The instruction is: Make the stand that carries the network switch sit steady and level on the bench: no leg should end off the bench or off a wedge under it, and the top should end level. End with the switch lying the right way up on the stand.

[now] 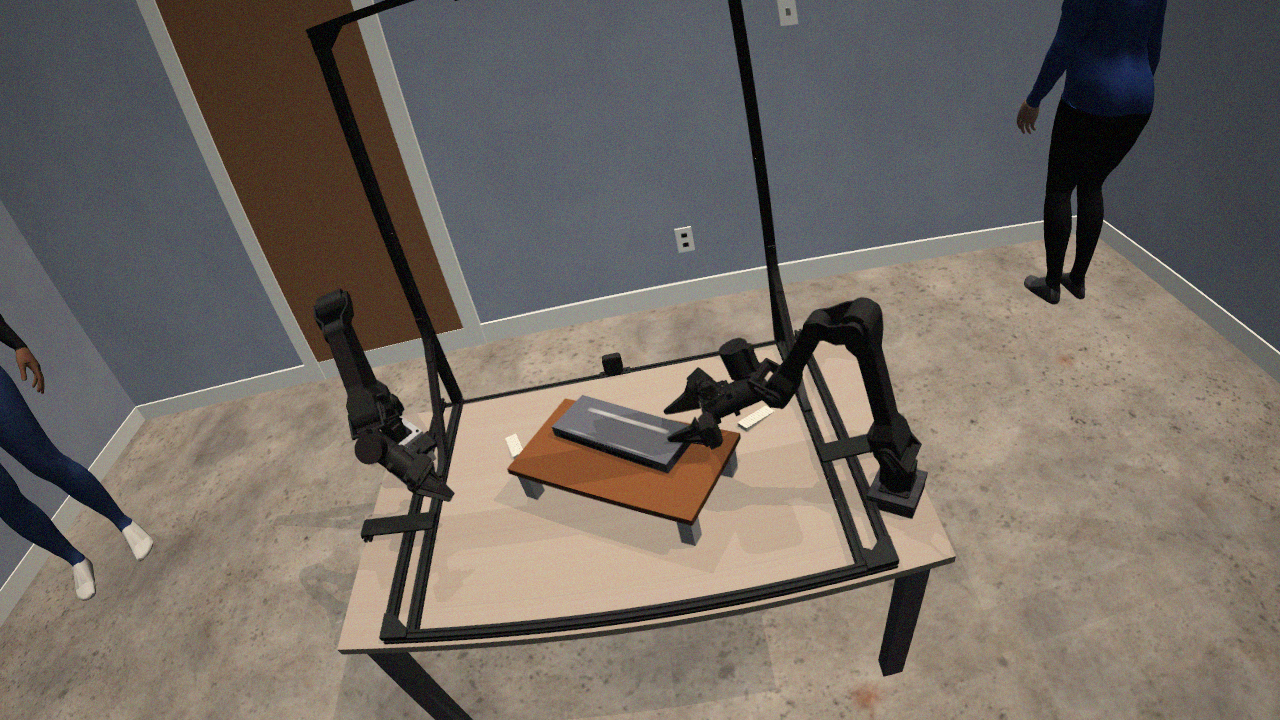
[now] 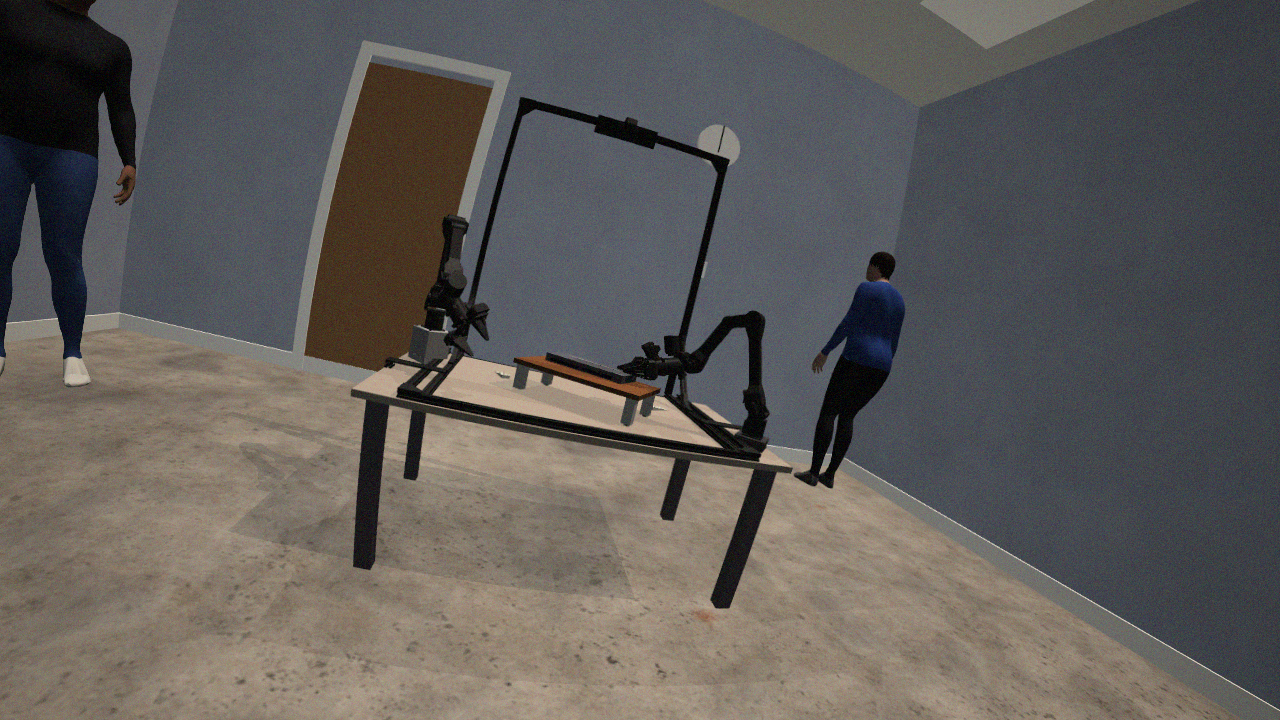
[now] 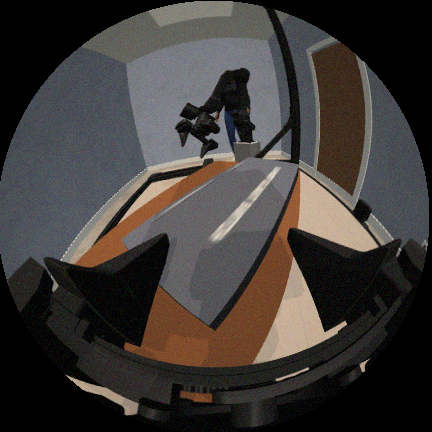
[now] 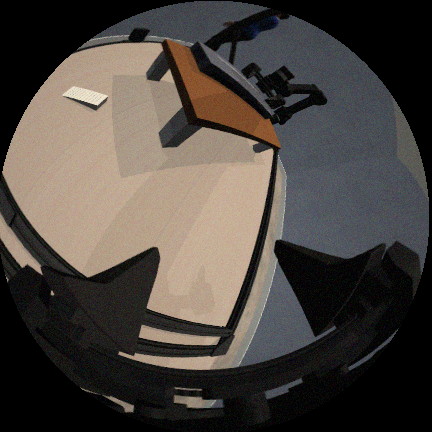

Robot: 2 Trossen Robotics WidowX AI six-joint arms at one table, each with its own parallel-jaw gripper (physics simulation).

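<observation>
The grey network switch lies flat on the orange-brown stand. Grey legs show under the stand; whether its top is level I cannot tell. One pale wedge lies on the bench left of the stand, another wedge to its right, behind. My left gripper is open and empty at the switch's right end. My right gripper is open and empty, left of the stand.
A black frame runs around the bench, with tall posts at the back. A small black block sits on the rear rail. Two people stand away from the bench.
</observation>
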